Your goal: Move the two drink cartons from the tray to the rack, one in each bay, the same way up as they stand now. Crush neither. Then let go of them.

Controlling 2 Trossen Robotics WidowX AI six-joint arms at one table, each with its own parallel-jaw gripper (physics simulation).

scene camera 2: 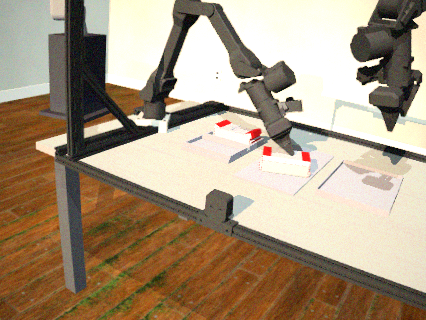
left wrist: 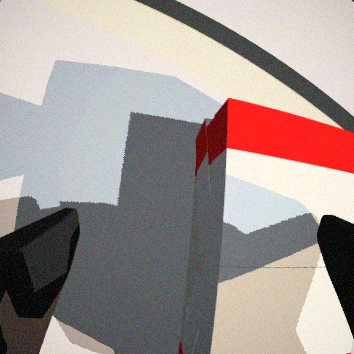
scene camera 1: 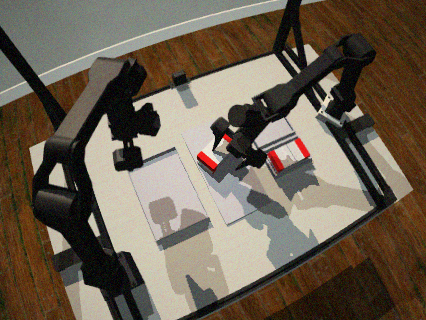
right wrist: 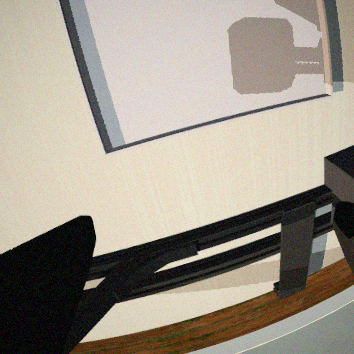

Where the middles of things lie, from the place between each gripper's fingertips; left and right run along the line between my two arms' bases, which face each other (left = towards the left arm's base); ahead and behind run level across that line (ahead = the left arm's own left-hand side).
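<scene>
My right gripper is 30 mm to the right of the grey tray [scene camera 1: 168, 198], 80 mm short of it and 190 mm above it. The pale mat [scene camera 1: 237, 193] is 120 mm ahead of my right hand, 240 mm to the left of it and 190 mm below it.
The pale mat is 10 mm ahead of my left hand and 40 mm below it. The grey tray is 40 mm behind my left hand, 200 mm to the right of it and 30 mm below it.
</scene>
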